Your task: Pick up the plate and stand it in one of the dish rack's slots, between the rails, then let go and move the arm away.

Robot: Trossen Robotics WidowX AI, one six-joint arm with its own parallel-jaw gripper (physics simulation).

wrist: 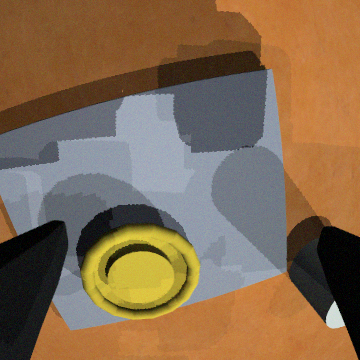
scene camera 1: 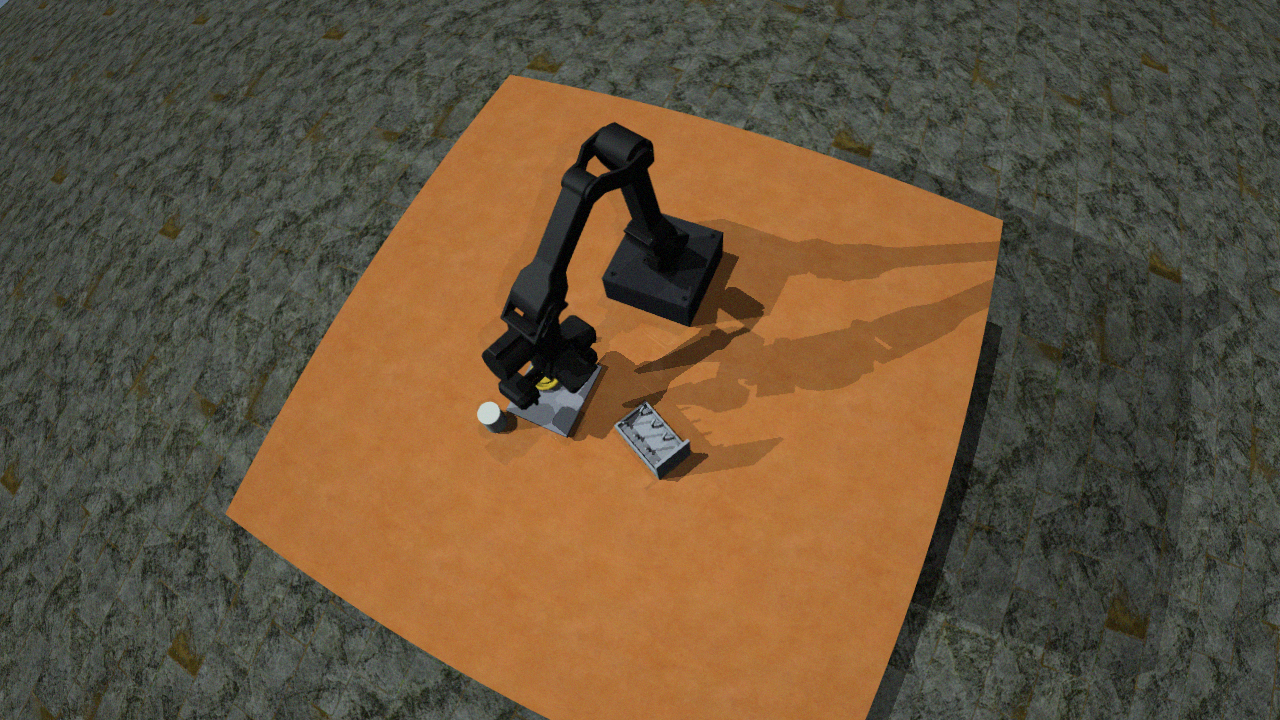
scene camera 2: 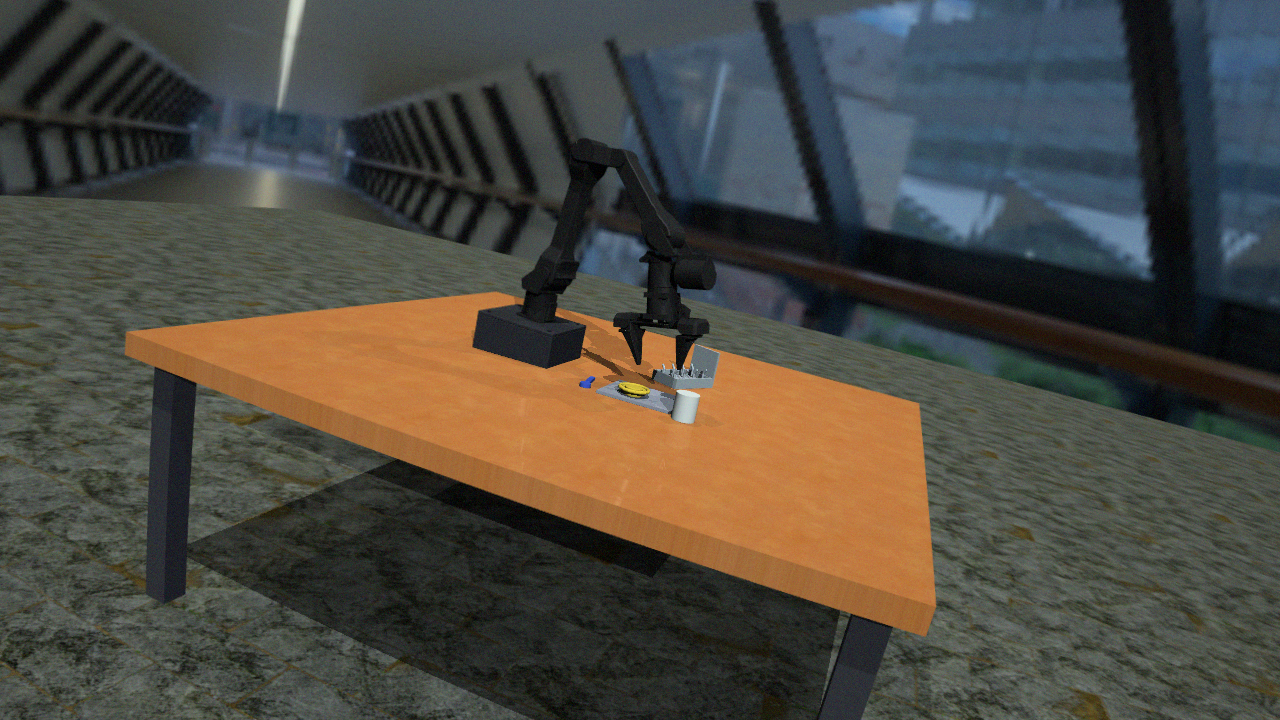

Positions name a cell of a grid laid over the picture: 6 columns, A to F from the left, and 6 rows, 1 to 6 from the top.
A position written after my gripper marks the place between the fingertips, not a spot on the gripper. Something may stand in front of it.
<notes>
My gripper (scene camera 1: C4) is open, with nothing in its grasp. Also in view: a yellow plate (wrist: C5). A grey dish rack (scene camera 1: D4) and a white cup (scene camera 2: D4) rest on the table. Also in view: a grey mat (scene camera 1: C4).
The grey dish rack also shows in scene camera 2 (scene camera 2: D4). My gripper shows as well in the wrist view (wrist: D4) and in scene camera 2 (scene camera 2: D4). The grey mat is seen too in the wrist view (wrist: D3) and in scene camera 2 (scene camera 2: D4). The wrist view does not show the grey dish rack: it is out of frame.
</notes>
